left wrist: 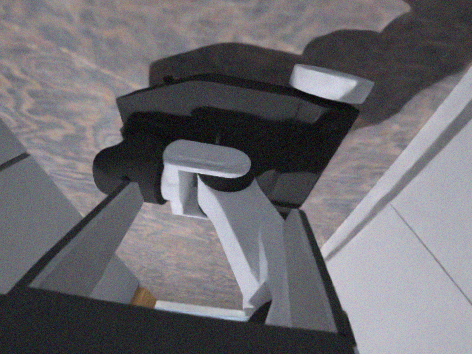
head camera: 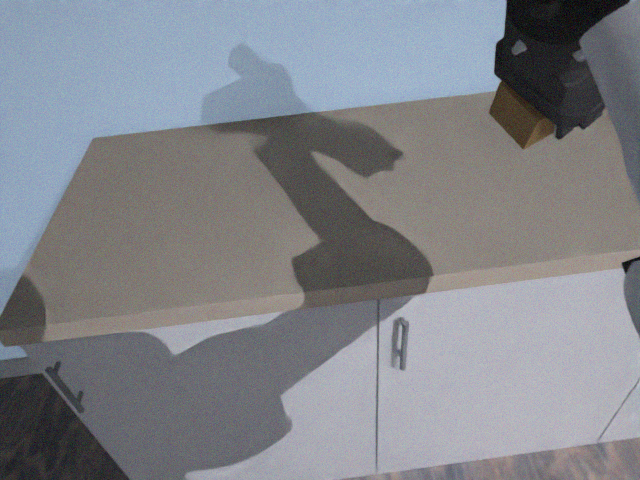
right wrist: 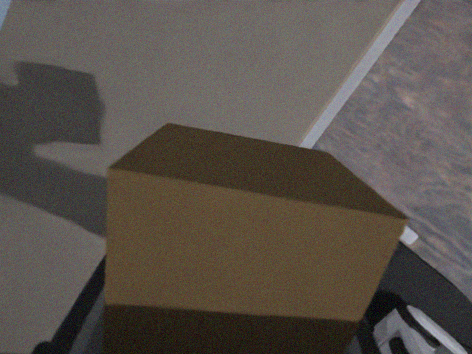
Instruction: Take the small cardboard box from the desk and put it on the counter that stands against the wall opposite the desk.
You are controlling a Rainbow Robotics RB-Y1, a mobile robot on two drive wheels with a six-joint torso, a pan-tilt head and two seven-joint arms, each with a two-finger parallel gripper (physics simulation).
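Frame: origin at the robot's base, x left, y back, z up, level; metres.
Seen in the pictures: left gripper, fingertip midpoint: [left wrist: 214, 204].
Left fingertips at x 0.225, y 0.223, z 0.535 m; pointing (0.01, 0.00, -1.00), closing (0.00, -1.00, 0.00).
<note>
A point is followed by its place in that frame.
The small cardboard box [head camera: 519, 116] {x -0.203, y -0.328, z 1.207 m} [right wrist: 240, 245] {x -0.267, y -0.360, z 1.242 m} is brown and is held at the upper right of the head view, over the far part of the counter [head camera: 180, 206] {x 0.292, y -0.623, z 0.911 m} [right wrist: 225, 60] {x -0.316, y -0.558, z 0.911 m}. My right gripper [head camera: 542, 111] {x -0.244, y -0.369, z 1.187 m} [right wrist: 227, 320] is shut on the box; the box hides much of its fingers. Their shadow falls on the counter well apart from the box, so the box appears to be above the surface. My left gripper [left wrist: 214, 204] {x 0.225, y 0.223, z 0.535 m} is open with nothing between its fingers, low over the floor beside the robot's base. The desk cannot be made out.
The counter has white doors [head camera: 506, 361] {x -0.332, y -0.424, z 0.606 m} with a grey handle [head camera: 400, 343]. A light blue wall [head camera: 155, 62] {x 0.373, y -0.966, z 1.070 m} stands behind it. In the left wrist view, the black wheeled base [left wrist: 220, 105] {x 0.176, y 0.271, z 0.170 m} stands on the wood floor [left wrist: 60, 65] {x 0.168, y 0.853, z 0.001 m}, with white panels [left wrist: 415, 260] {x -0.123, y -0.408, z 0.349 m} at the right and grey ones [left wrist: 30, 215] {x -0.533, y 1.229, z 0.189 m} at the left.
</note>
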